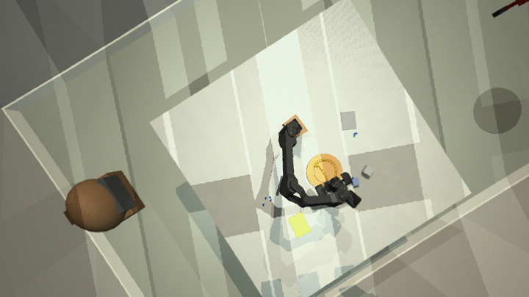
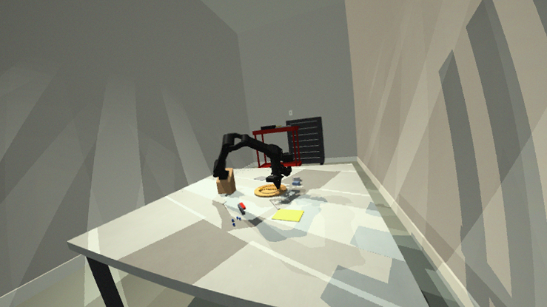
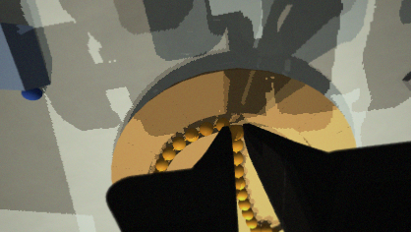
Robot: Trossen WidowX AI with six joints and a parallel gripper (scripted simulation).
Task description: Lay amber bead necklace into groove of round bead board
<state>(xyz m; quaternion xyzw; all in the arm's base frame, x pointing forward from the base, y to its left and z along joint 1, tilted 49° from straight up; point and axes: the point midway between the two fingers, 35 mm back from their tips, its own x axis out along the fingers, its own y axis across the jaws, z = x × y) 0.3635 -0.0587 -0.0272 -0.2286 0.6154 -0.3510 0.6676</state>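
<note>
My gripper tip is now 6 cm past the round bead board, 2 cm to the right of it and 2 cm above it. Also, from my gripper tip: light blue cube 9 cm ahead, 12 cm to the left, 1 cm below; then red-handled tool 15 cm behind, 21 cm to the right, 1 cm below; then white cube 8 cm ahead, 21 cm to the left, 1 cm below.
</note>
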